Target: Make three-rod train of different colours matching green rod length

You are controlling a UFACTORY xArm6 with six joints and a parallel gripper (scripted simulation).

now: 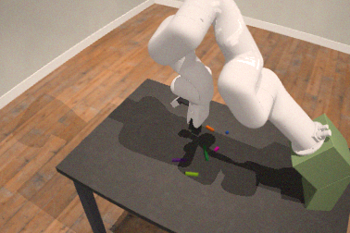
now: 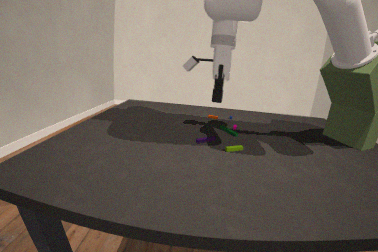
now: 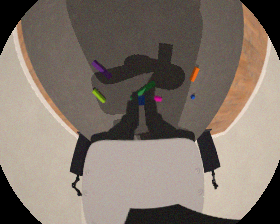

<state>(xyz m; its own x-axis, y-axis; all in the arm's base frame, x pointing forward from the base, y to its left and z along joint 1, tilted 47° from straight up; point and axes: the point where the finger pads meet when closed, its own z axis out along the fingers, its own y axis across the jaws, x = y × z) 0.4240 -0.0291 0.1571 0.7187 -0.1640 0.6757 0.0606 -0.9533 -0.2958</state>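
Right now the orange rod is 140 mm to the right of my hand, 120 mm below it and 10 mm ahead of it. The rest, counted from my hand: purple rod: 120 mm below, 90 mm to the left, 10 mm ahead; then green rod: 120 mm below, 50 mm behind, 10 mm to the right; then magenta rod: 120 mm below, 80 mm behind, 50 mm to the right.
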